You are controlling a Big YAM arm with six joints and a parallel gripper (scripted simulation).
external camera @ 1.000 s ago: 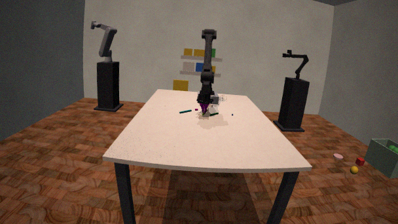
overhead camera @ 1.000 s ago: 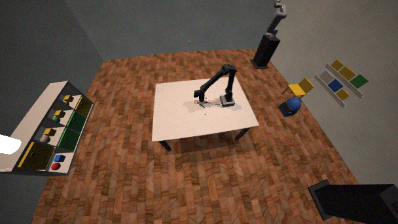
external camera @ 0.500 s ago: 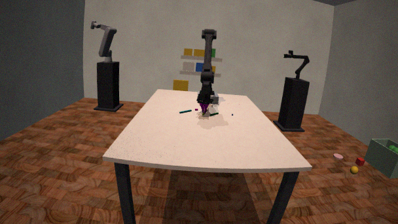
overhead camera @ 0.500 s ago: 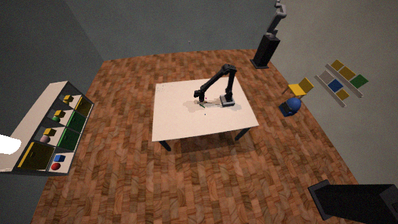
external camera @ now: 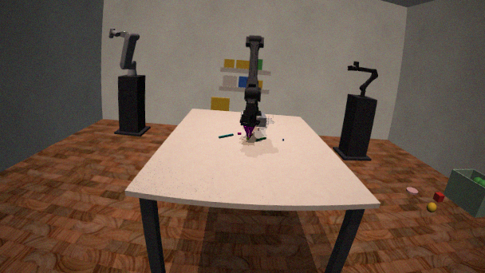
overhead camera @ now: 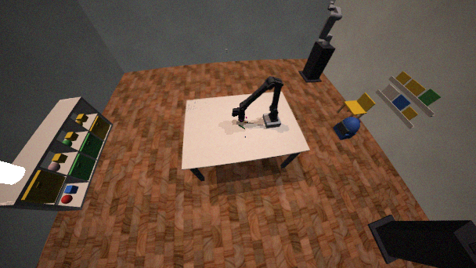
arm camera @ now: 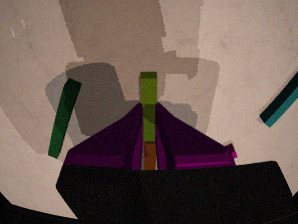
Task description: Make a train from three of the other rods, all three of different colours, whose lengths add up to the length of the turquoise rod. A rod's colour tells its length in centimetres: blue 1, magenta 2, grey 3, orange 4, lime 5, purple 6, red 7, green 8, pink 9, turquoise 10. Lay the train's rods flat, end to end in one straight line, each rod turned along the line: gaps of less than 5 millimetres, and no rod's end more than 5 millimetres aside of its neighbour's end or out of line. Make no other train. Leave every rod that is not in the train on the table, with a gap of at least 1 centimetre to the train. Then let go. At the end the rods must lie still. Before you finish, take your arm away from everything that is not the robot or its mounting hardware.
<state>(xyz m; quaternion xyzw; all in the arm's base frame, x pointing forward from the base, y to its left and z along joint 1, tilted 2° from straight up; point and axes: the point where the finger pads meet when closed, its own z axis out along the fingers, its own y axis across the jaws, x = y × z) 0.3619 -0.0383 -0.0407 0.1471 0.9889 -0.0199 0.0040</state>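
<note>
The orange rod lies 50 mm behind my hand, 10 mm to the left of it and 10 mm below it. The rest, counted from my hand: magenta rod (70 mm behind, 50 mm to the right, 10 mm below); lime rod (10 mm below); green rod (70 mm to the left, 10 mm below, 10 mm ahead).
</note>
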